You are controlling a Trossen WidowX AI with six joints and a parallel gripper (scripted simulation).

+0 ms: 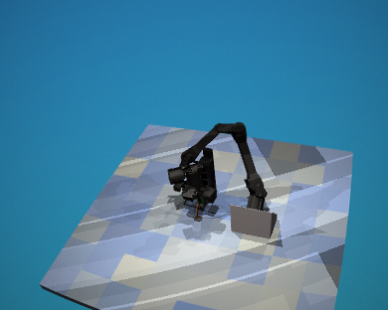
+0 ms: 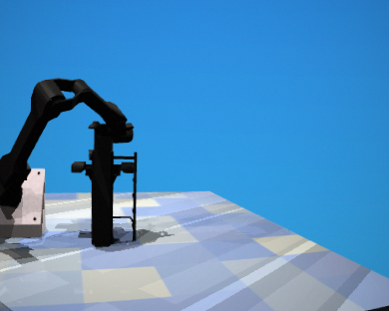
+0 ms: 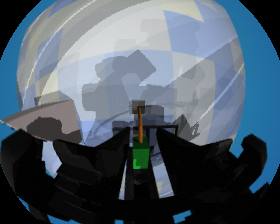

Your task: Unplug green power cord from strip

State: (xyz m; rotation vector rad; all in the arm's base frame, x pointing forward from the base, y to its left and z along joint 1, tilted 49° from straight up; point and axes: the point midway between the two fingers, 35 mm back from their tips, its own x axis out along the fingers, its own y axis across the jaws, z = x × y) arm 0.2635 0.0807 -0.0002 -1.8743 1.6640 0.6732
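The green plug lies 1 cm ahead of my gripper tip, 7 cm to the right of it and 1 cm below it.
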